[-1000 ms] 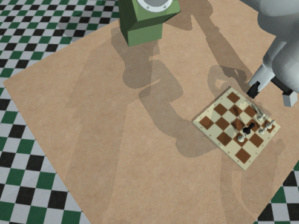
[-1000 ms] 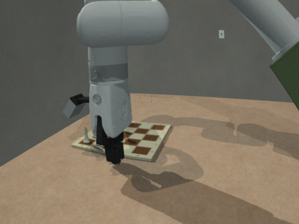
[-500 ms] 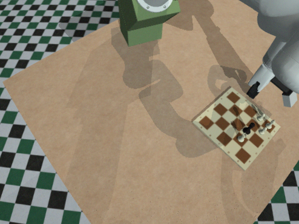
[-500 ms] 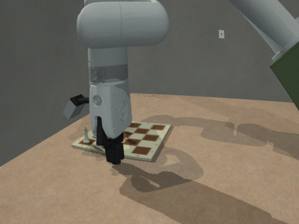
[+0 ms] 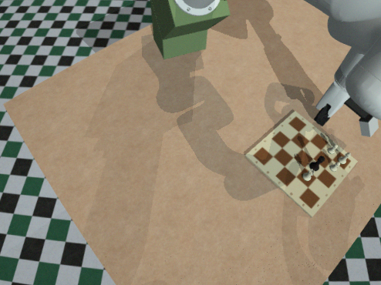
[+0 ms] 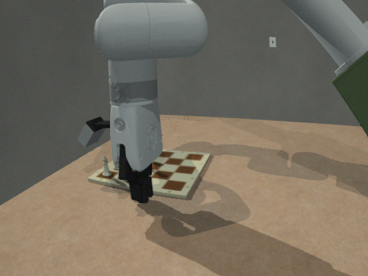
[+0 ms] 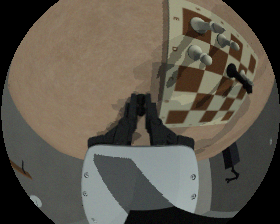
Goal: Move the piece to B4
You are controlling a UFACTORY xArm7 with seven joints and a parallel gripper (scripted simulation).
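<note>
Right now the black pawn is 10 mm below my hand. Also, from my hand: chessboard (140 mm to the right, 20 mm below, 20 mm ahead); then white rook-like piece (180 mm to the right, 50 mm ahead); then black piece (150 mm to the right, 50 mm ahead, 10 mm above).
</note>
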